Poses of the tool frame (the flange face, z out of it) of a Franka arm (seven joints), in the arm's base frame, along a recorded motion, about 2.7 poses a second.
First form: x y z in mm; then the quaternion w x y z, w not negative.
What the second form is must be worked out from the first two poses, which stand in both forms.
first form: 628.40 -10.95 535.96 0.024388 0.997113 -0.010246 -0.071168
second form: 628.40 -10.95 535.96 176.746 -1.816 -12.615
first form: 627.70 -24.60 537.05 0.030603 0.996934 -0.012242 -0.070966
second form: 627.70 -24.60 537.05 176.034 -2.162 -12.531
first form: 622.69 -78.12 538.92 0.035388 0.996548 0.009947 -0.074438
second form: 622.69 -78.12 538.92 175.447 1.751 -13.105
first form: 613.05 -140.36 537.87 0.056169 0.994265 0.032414 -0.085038
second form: 613.05 -140.36 537.87 172.838 5.635 -14.783
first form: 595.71 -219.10 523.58 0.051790 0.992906 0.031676 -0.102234
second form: 595.71 -219.10 523.58 173.060 5.521 -17.819
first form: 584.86 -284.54 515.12 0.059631 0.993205 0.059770 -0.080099
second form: 584.86 -284.54 515.12 172.293 10.368 -13.895
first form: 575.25 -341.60 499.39 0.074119 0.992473 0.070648 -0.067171
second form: 575.25 -341.60 499.39 170.677 12.149 -11.552
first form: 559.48 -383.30 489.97 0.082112 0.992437 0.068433 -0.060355
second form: 559.48 -383.30 489.97 169.864 11.713 -10.330
